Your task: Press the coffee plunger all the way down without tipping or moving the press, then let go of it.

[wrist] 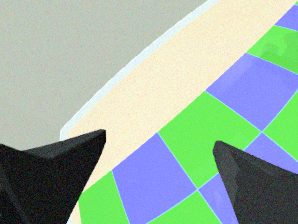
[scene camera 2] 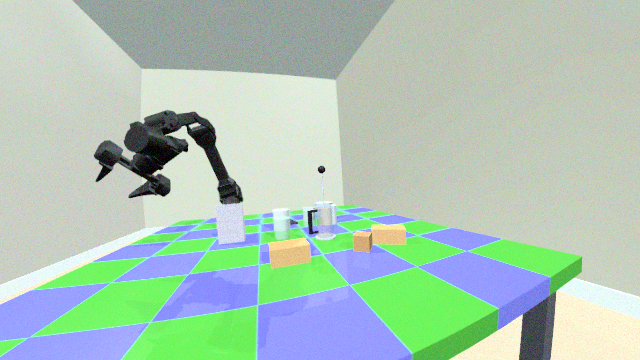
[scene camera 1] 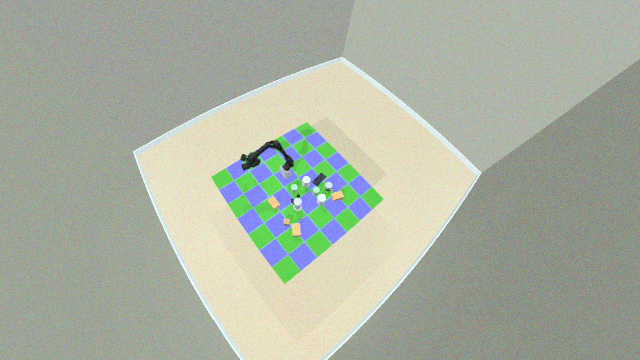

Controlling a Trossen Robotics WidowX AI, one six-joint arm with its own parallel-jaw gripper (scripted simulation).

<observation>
My gripper is open, with nothing in its grasp. Also in view: a coffee press.
My gripper shows as well in the wrist view.
</observation>
